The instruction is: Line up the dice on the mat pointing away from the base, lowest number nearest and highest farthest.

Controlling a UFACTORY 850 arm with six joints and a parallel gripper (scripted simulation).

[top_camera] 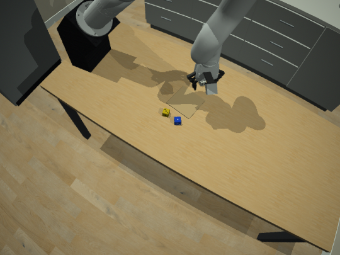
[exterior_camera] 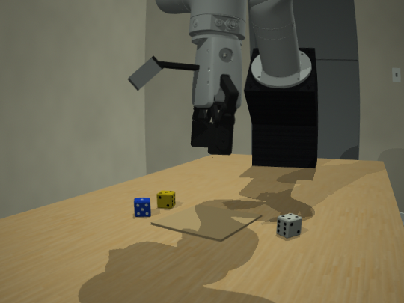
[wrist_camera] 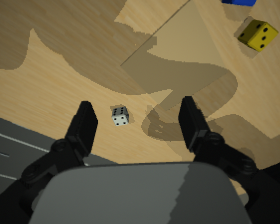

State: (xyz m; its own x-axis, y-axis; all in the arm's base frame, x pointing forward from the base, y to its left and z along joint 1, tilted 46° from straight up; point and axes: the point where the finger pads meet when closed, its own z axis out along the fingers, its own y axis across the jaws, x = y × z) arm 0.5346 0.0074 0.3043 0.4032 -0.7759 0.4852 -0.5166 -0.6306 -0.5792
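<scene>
The blue die lies 40 mm behind my hand, 160 mm to the right of it and 130 mm below it. The rest, counted from my hand: white die: 40 mm behind, 120 mm to the left, 130 mm below; then tan mat: 60 mm behind, 30 mm to the right, 140 mm below; then yellow die: 110 mm behind, 150 mm to the right, 130 mm below.
</scene>
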